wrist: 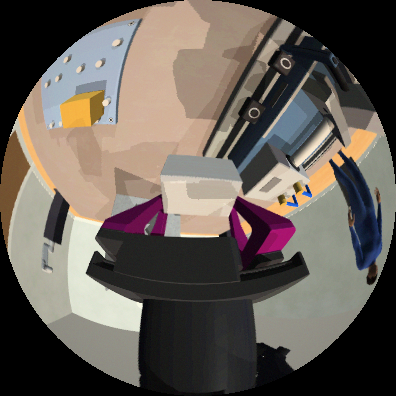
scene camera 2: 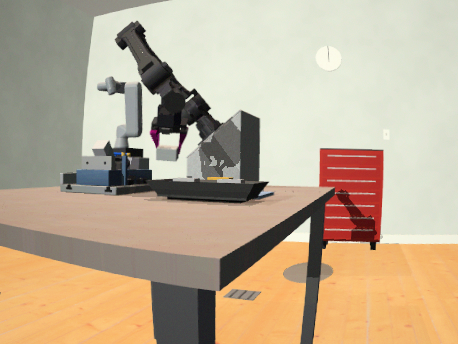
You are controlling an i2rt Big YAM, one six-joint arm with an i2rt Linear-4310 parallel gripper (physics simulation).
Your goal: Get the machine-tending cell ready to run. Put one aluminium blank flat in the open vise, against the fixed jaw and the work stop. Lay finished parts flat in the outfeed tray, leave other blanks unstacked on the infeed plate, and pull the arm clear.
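Frame: origin at the arm's base, x ahead, y left, z up, level; metres.
Where they show: gripper, fingertip midpoint: (wrist: pixel 197 196) (scene camera 2: pixel 168 152); arm's base, origin of the base link: (scene camera 2: pixel 216 137).
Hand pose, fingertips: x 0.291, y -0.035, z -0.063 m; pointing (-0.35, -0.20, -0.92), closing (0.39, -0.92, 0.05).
Things, the pixels of their top centre, and the offset from my fingertips.
- pale grey aluminium blank, middle of its top: (wrist: pixel 200 209) (scene camera 2: pixel 167 144) 0.018 m ahead, 0.006 m left, 0.023 m up
- vise, middle of its top: (wrist: pixel 331 146) (scene camera 2: pixel 115 155) 0.131 m ahead, 0.107 m right, 0.011 m down
- pale block, middle of its top: (scene camera 2: pixel 104 140) 0.207 m ahead, 0.091 m right, 0.028 m up
- blue infeed plate, middle of its top: (scene camera 2: pixel 230 192) 0.080 m ahead, 0.225 m left, 0.102 m down
- orange block, middle of its top: (wrist: pixel 73 114) 0.035 m ahead, 0.179 m left, 0.067 m down
My gripper (scene camera 2: pixel 168 145) (wrist: pixel 197 196) is shut on a pale grey aluminium blank (scene camera 2: pixel 167 153) (wrist: pixel 200 187), held in the air between the magenta fingers. The vise (scene camera 2: pixel 99 177) (wrist: pixel 292 120), with a blue body and grey jaws, stands on a rail base; in the wrist view it lies right of the held blank. Which jaw is fixed I cannot tell. A pale block (scene camera 2: pixel 102 147) sits tilted on top of the vise. The black outfeed tray (scene camera 2: pixel 210 190) holds flat pale parts (scene camera 2: pixel 230 181) (scene camera 2: pixel 185 179). The blue infeed plate (wrist: pixel 95 47) (scene camera 2: pixel 267 194) has pegs and bears an orange block (wrist: pixel 80 111).
A grey wedge-shaped housing (scene camera 2: pixel 250 150) stands behind the tray, beside my arm. Air fittings (wrist: pixel 298 188) stick out from the vise's near end. A second, grey arm (scene camera 2: pixel 133 110) stands behind the vise. A person in blue (wrist: pixel 367 225) is beyond the table. A red cabinet (scene camera 2: pixel 351 175) stands by the wall.
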